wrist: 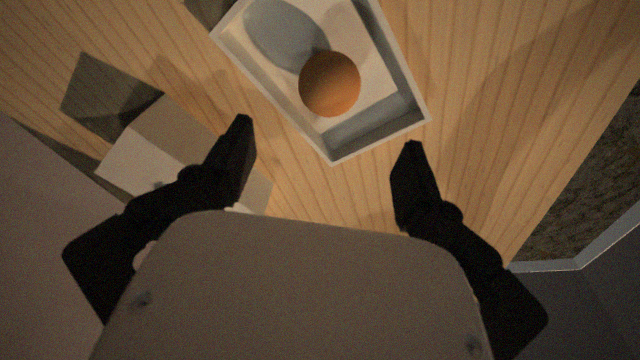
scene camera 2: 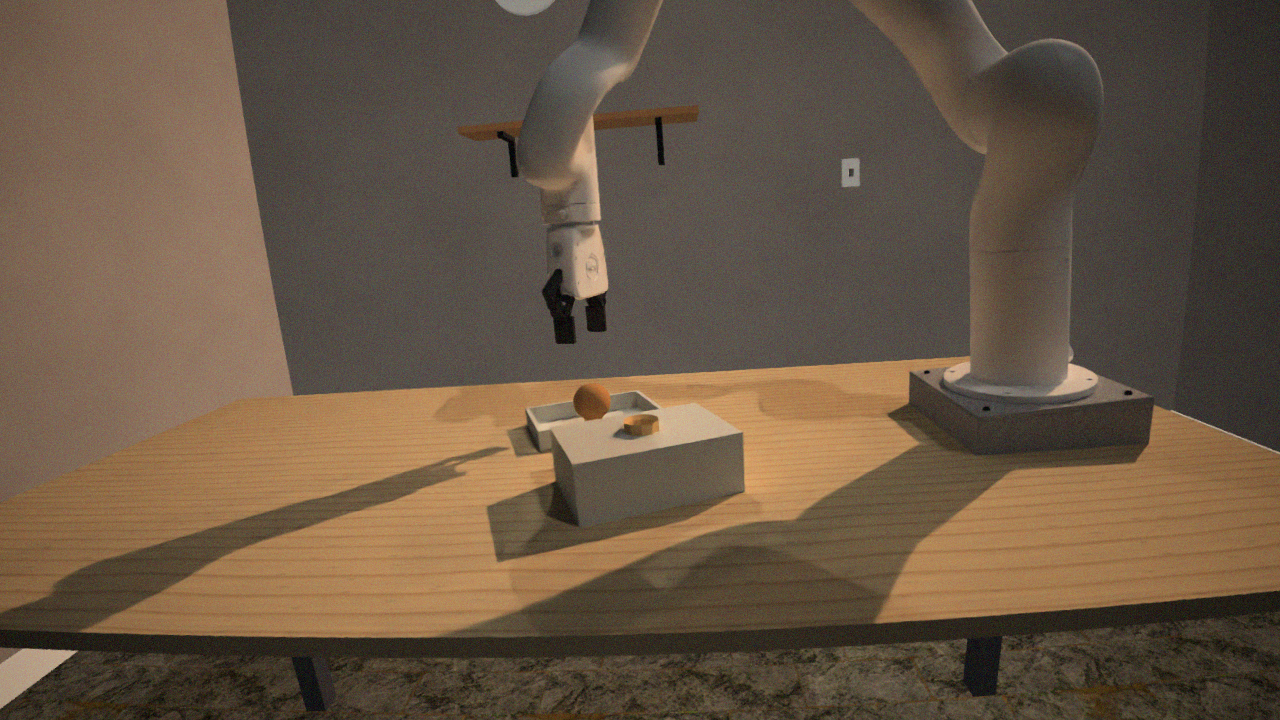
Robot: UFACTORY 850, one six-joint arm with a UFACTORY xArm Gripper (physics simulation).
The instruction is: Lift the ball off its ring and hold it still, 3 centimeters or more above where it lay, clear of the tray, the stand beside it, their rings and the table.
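An orange ball [scene camera 2: 591,401] [wrist: 329,84] sits in the shallow grey-white tray [scene camera 2: 540,433] [wrist: 376,140]; the ring under it is mostly hidden by the ball. My gripper [scene camera 2: 580,331] [wrist: 326,147] is open and empty, with its fingers pointing down, well above the tray. In the wrist view the ball shows beyond the fingertips, between their left and right sides. The stand [scene camera 2: 657,470] [wrist: 177,135], a pale box taller than the tray, is beside the tray and carries an orange-yellow ring [scene camera 2: 641,425] on its top.
The wooden table [scene camera 2: 358,555] [wrist: 475,75] bears the tray, the stand and the grey base block [scene camera 2: 1056,427] of the arm at the right. A wooden wall shelf [scene camera 2: 646,117] hangs on the back wall behind the arm. Dark shadows of the arm fall across the table.
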